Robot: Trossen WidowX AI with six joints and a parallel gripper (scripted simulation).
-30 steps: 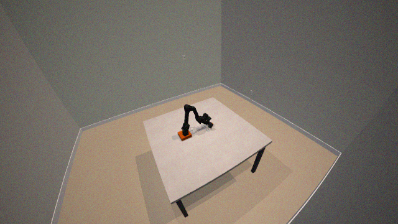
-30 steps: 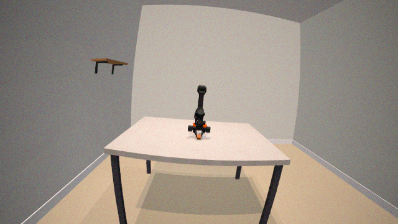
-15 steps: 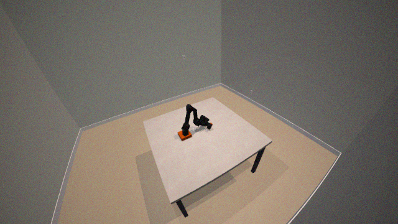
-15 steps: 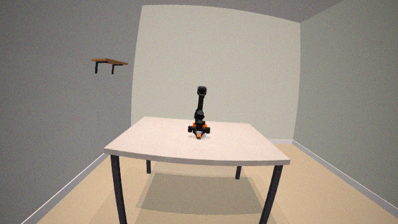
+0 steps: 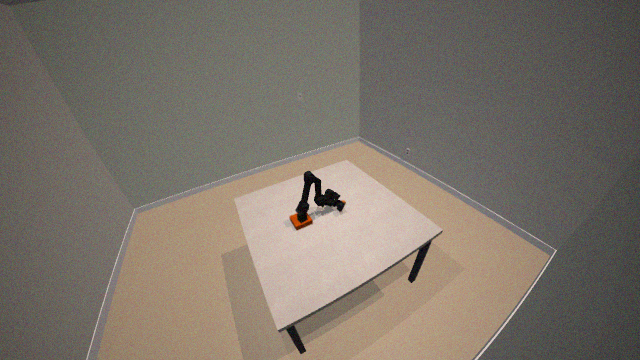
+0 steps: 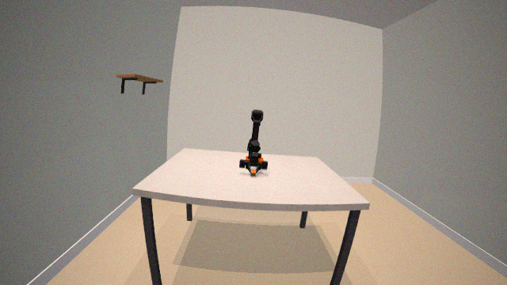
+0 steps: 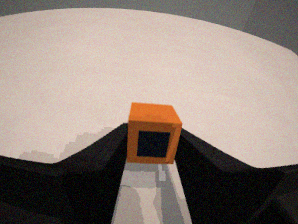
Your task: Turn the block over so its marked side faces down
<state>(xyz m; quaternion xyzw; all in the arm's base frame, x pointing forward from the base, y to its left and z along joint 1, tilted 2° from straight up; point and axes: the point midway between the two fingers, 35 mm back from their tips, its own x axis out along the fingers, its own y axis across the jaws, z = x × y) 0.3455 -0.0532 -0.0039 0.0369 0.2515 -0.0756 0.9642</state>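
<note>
The orange block is 1 cm behind my gripper tip.
</note>
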